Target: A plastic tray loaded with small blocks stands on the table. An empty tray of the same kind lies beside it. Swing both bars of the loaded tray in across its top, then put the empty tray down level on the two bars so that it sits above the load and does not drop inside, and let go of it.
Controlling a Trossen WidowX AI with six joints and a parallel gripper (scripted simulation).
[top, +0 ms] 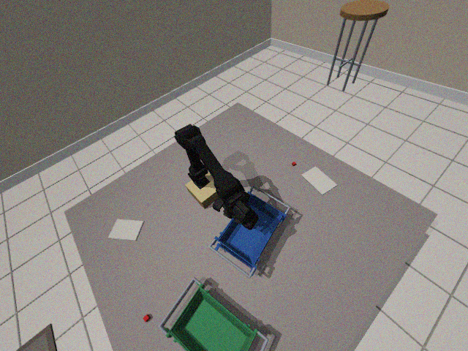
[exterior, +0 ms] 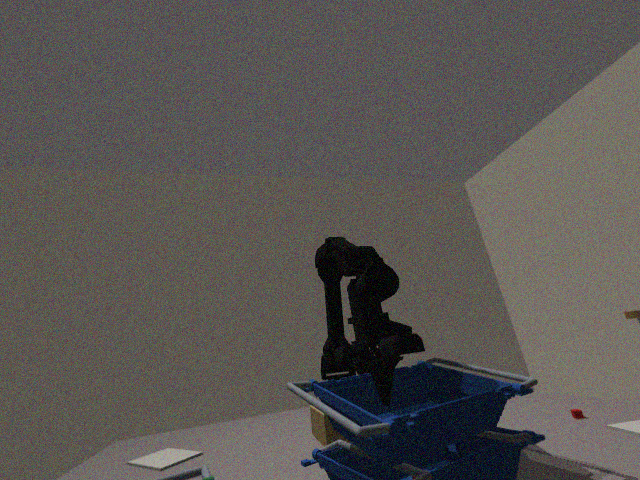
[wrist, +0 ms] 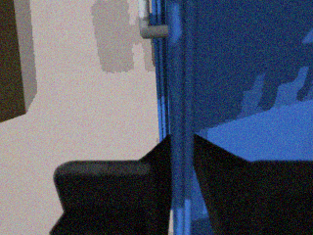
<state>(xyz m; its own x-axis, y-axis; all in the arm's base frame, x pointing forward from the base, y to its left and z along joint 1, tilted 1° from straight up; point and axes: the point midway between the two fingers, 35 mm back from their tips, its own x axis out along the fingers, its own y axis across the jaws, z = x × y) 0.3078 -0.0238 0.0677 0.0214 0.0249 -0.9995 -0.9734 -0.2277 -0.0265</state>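
My gripper tip is now 7 cm short of the blue tray, 2 cm to the right of it and 2 cm below it.
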